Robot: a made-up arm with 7 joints. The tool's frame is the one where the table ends. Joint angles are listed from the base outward.
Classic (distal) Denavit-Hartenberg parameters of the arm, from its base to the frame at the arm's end. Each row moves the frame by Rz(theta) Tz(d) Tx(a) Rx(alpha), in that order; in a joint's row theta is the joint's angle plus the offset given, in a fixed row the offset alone. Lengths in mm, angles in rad.
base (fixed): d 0; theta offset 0; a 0; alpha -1.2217
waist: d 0; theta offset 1.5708; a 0; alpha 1.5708
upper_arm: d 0; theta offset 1.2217; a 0; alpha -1.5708
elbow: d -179; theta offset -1.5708; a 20.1; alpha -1.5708
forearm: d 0; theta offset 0; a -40.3; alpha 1.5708
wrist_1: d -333.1; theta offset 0; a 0; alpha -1.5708
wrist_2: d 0; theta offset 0; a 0; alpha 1.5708
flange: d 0; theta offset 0; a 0; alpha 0
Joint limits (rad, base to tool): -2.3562..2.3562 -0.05..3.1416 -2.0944..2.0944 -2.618..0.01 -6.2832..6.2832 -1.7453..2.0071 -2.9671..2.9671
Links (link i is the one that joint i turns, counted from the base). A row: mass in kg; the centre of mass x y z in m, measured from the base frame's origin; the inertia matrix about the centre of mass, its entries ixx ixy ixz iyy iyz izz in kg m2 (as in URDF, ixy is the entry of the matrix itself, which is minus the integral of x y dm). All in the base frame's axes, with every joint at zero. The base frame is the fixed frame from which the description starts. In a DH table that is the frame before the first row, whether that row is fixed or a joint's. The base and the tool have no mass.
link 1: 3.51; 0.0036 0.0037 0.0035; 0.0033 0 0 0.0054 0.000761 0.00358
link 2: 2.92; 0.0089 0.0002 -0.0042; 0.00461 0 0 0.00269 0 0.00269
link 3: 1.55; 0.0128 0.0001 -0.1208; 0.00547 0 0.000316 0.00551 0 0.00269
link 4: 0.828; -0.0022 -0.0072 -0.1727; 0.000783 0 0 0.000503 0 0.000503
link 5: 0.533; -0.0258 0.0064 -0.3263; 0.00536 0 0 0.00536 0 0.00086
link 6: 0.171; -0.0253 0.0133 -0.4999; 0.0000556 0 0 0.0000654 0 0.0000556
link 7: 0.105; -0.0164 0.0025 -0.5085; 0.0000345 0 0 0.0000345 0 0.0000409
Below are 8 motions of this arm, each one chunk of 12 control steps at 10 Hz.
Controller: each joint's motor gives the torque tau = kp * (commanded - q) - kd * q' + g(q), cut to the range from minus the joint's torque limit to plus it. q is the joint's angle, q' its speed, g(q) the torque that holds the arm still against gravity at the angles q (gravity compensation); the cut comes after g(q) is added. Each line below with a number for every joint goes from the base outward.
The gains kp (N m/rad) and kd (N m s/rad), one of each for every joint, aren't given. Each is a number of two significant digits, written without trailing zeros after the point. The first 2 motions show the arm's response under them.
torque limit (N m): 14 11 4.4 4.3 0.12 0.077 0.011
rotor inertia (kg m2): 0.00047 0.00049 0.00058 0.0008 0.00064 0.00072 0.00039
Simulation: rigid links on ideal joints. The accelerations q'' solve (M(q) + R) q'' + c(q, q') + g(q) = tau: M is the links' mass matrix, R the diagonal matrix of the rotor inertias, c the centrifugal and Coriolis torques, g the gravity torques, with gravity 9.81 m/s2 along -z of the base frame. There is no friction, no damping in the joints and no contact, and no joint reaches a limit. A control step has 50 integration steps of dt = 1/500 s. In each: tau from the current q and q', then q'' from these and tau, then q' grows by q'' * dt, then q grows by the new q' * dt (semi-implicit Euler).
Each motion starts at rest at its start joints. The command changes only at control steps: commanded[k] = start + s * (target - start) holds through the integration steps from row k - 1 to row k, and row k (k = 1, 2, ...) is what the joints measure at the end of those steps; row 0 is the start. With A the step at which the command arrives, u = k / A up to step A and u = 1 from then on. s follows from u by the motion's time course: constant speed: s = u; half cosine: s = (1 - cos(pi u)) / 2; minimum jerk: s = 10 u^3 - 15 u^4 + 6 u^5; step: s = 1 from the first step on.
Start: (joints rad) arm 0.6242 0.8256 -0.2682 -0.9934 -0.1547 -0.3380 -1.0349
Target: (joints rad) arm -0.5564 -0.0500 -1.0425 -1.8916 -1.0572 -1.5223 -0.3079
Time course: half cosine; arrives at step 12
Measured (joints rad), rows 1 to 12:
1: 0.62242 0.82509 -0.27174 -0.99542 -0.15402 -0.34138 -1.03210
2: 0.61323 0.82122 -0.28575 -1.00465 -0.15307 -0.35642 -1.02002
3: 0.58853 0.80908 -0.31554 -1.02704 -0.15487 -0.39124 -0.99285
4: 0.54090 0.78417 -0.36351 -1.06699 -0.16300 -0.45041 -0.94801
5: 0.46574 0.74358 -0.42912 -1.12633 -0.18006 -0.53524 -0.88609
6: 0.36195 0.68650 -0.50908 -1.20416 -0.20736 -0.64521 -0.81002
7: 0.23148 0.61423 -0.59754 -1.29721 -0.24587 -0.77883 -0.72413
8: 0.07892 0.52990 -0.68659 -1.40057 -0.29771 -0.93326 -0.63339
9: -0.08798 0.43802 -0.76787 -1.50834 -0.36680 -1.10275 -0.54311
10: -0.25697 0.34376 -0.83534 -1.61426 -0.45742 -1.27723 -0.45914
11: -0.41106 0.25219 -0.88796 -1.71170 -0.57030 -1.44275 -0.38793
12: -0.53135 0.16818 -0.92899 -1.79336 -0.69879 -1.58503 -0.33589
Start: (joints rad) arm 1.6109 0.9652 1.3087 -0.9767 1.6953 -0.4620 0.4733
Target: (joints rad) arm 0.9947 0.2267 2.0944 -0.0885 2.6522 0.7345 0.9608
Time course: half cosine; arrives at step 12
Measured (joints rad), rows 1 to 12:
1: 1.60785 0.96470 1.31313 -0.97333 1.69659 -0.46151 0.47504
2: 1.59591 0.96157 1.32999 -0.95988 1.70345 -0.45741 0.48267
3: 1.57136 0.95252 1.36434 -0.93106 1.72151 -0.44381 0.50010
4: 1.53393 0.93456 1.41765 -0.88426 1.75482 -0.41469 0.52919
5: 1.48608 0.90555 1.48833 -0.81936 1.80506 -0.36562 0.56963
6: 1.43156 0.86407 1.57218 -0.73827 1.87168 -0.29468 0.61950
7: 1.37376 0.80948 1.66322 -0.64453 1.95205 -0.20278 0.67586
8: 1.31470 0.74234 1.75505 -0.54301 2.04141 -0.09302 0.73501
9: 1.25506 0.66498 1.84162 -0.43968 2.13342 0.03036 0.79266
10: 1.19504 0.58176 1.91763 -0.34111 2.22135 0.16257 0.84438
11: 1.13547 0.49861 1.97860 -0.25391 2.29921 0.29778 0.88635
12: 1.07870 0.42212 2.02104 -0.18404 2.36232 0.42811 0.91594
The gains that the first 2 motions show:
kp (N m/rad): 3.7 3.7 3.8 3.9 0.045 0.015 0.032
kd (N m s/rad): 0.83 1.6 0.86 0.95 0.02 0.0071 0.0064
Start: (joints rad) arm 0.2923 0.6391 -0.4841 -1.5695 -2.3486 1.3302 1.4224
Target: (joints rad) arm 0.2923 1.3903 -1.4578 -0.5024 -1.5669 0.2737 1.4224
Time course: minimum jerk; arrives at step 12
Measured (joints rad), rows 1 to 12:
1: 0.29167 0.63961 -0.48551 -1.56817 -2.34740 1.32942 1.42243
2: 0.28770 0.64328 -0.49531 -1.55893 -2.33931 1.32393 1.42254
3: 0.27810 0.65423 -0.52328 -1.53248 -2.31739 1.30812 1.42254
4: 0.26309 0.67599 -0.57740 -1.48128 -2.27726 1.27753 1.42195
5: 0.24554 0.70998 -0.66096 -1.40219 -2.21892 1.23083 1.42018
6: 0.23055 0.75545 -0.77107 -1.29717 -2.14693 1.17024 1.41678
7: 0.22434 0.81065 -0.89882 -1.17242 -2.06907 1.10035 1.41176
8: 0.23200 0.87431 -1.03165 -1.03708 -1.99365 1.02632 1.40580
9: 0.25482 0.94559 -1.15668 -0.90219 -1.92739 0.95275 1.40020
10: 0.28885 1.02262 -1.26304 -0.77925 -1.87499 0.88344 1.39632
11: 0.32554 1.10130 -1.34345 -0.67782 -1.83880 0.82130 1.39497
12: 0.35422 1.17574 -1.39660 -0.60242 -1.81674 0.76702 1.39621

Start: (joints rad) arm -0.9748 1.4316 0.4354 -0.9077 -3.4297 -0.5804 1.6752
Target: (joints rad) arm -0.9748 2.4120 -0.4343 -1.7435 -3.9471 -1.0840 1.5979
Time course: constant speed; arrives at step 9
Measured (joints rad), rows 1 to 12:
1: -0.96832 1.44595 0.40342 -0.92684 -3.43528 -0.57555 1.67225
2: -0.96109 1.47752 0.34444 -0.97186 -3.45966 -0.57423 1.66490
3: -0.95806 1.52611 0.27050 -1.03667 -3.49620 -0.58546 1.65603
4: -0.96015 1.59022 0.18931 -1.11513 -3.53609 -0.61275 1.64807
5: -0.96635 1.66725 0.10509 -1.20221 -3.57459 -0.65497 1.64177
6: -0.97479 1.75408 0.01976 -1.29408 -3.61095 -0.70825 1.63668
7: -0.98346 1.84775 -0.06637 -1.38805 -3.64680 -0.76800 1.63187
8: -0.99069 1.94567 -0.15386 -1.48252 -3.68452 -0.83046 1.62652
9: -0.99531 2.04590 -0.24358 -1.57673 -3.72609 -0.89342 1.62018
10: -0.98883 2.12853 -0.30846 -1.64516 -3.76234 -0.94995 1.61506
11: -0.98051 2.19123 -0.35464 -1.68583 -3.79373 -0.99289 1.61037
12: -0.97370 2.23923 -0.38663 -1.70919 -3.82314 -1.02250 1.60572

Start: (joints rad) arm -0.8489 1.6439 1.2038 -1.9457 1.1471 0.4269 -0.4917
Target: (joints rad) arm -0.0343 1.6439 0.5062 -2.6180 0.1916 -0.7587 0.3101
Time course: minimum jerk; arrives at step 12
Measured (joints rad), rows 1 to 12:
1: -0.84821 1.64380 1.20337 -1.94652 1.14605 0.42689 -0.49049
2: -0.84299 1.64321 1.19981 -1.95236 1.13849 0.42649 -0.48186
3: -0.82609 1.64217 1.18714 -1.96957 1.11597 0.42346 -0.45661
4: -0.78982 1.64141 1.15822 -2.00350 1.07191 0.41236 -0.40785
5: -0.72907 1.64206 1.10770 -2.05636 1.00458 0.38511 -0.33401
6: -0.64320 1.64501 1.03413 -2.12647 0.91766 0.33272 -0.23917
7: -0.53652 1.64988 0.94093 -2.20848 0.81960 0.24740 -0.13161
8: -0.41790 1.65481 0.83633 -2.29464 0.72221 0.12543 -0.02147
9: -0.29965 1.65752 0.73219 -2.37675 0.63790 -0.02818 0.08139
10: -0.19535 1.65705 0.64124 -2.44812 0.57530 -0.19645 0.16846
11: -0.11610 1.65429 0.57315 -2.50460 0.53494 -0.35516 0.23337
12: -0.06617 1.65093 0.53096 -2.54508 0.50816 -0.48496 0.27423

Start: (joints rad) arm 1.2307 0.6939 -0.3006 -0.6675 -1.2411 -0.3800 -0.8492
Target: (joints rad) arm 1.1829 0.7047 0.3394 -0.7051 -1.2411 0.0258 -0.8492
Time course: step
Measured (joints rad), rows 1 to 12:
1: 1.24113 0.66436 -0.09702 -0.68025 -1.32067 -0.32081 -0.85461
2: 1.22967 0.66369 0.05944 -0.68669 -1.31819 -0.24517 -0.85547
3: 1.21157 0.67644 0.16506 -0.69315 -1.28688 -0.18649 -0.85297
4: 1.19437 0.69116 0.23377 -0.69998 -1.25657 -0.14585 -0.84893
5: 1.18103 0.70315 0.27698 -0.70588 -1.23656 -0.11670 -0.84522
6: 1.17242 0.71120 0.30337 -0.70998 -1.22672 -0.09353 -0.84294
7: 1.16826 0.71568 0.31904 -0.71211 -1.22385 -0.07347 -0.84230
8: 1.16769 0.71739 0.32811 -0.71255 -1.22476 -0.05555 -0.84291
9: 1.16956 0.71724 0.33322 -0.71178 -1.22714 -0.03965 -0.84422
10: 1.17276 0.71597 0.33602 -0.71034 -1.22969 -0.02593 -0.84574
11: 1.17636 0.71416 0.33753 -0.70866 -1.23183 -0.01446 -0.84717
12: 1.17970 0.71221 0.33831 -0.70707 -1.23342 -0.00514 -0.84832

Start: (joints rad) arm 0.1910 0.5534 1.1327 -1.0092 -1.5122 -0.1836 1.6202
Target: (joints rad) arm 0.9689 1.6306 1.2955 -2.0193 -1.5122 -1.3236 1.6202
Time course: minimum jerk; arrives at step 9
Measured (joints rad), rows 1 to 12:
1: 0.19255 0.55385 1.13232 -1.01182 -1.51156 -0.18374 1.62036
2: 0.20364 0.55821 1.13058 -1.02935 -1.50804 -0.18519 1.62123
3: 0.23747 0.57596 1.12953 -1.07750 -1.50046 -0.19292 1.62297
4: 0.30714 0.61971 1.13569 -1.16526 -1.48617 -0.22026 1.62602
5: 0.41998 0.69844 1.15929 -1.28896 -1.45779 -0.28905 1.63204
6: 0.56967 0.81094 1.20908 -1.43312 -1.40791 -0.41934 1.64262
7: 0.72619 0.94504 1.27823 -1.57875 -1.34469 -0.60940 1.65534
8: 0.84258 1.08582 1.33495 -1.71164 -1.30009 -0.82619 1.66260
9: 0.89871 1.21984 1.35212 -1.82217 -1.30127 -1.02910 1.65917
10: 0.92117 1.33464 1.34270 -1.90594 -1.34107 -1.19524 1.64797
11: 0.93480 1.42416 1.32875 -1.96335 -1.39675 -1.31661 1.63505
12: 0.94540 1.48933 1.31712 -1.99862 -1.44960 -1.39390 1.62479

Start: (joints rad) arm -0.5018 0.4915 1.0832 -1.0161 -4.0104 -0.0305 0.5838
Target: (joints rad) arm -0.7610 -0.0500 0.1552 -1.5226 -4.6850 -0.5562 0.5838
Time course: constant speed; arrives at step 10
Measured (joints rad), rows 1 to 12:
1: -0.49745 0.48627 1.05984 -1.03195 -4.01900 -0.02448 0.58099
2: -0.49738 0.47295 1.01330 -1.06003 -4.04470 -0.01926 0.57707
3: -0.50643 0.45123 0.94960 -1.09545 -4.08548 -0.02101 0.57385
4: -0.52492 0.42177 0.87355 -1.13544 -4.13641 -0.03314 0.57225
5: -0.55081 0.38572 0.78903 -1.17848 -4.19290 -0.05698 0.57239
6: -0.58140 0.34441 0.69911 -1.22372 -4.25174 -0.09234 0.57392
7: -0.61423 0.29914 0.60607 -1.27061 -4.31118 -0.13793 0.57626
8: -0.64749 0.25101 0.51150 -1.31872 -4.37059 -0.19175 0.57888
9: -0.68004 0.20087 0.41642 -1.36766 -4.43002 -0.25155 0.58140
10: -0.71128 0.14935 0.32137 -1.41708 -4.48982 -0.31514 0.58361
11: -0.74408 0.09889 0.24602 -1.45399 -4.53063 -0.38656 0.58787
12: -0.77190 0.05597 0.19549 -1.48088 -4.54782 -0.45804 0.59288

